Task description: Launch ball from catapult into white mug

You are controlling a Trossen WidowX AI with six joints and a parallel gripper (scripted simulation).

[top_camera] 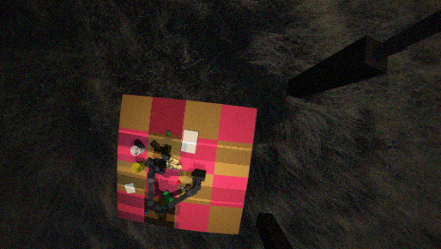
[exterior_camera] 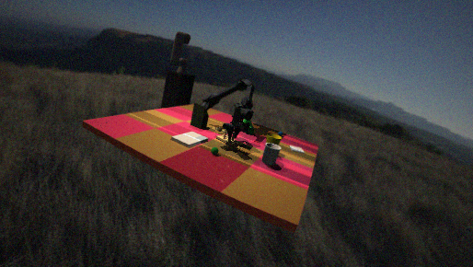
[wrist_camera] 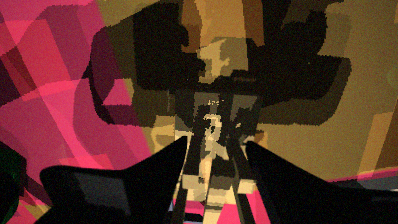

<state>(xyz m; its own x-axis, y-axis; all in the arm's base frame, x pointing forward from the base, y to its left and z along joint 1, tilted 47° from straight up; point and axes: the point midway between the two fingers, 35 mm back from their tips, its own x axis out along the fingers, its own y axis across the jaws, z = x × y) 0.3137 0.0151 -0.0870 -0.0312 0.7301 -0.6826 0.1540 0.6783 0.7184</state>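
My gripper tip is 190 mm to the right of the red ball, 140 mm past it and 20 mm above it. The rest, counted from my gripper tip: yellow object: 230 mm ahead, 100 mm to the left; green ball: 250 mm to the right, 40 mm ahead, 10 mm below; wooden catapult: 70 mm behind, 30 mm to the left, 20 mm above.
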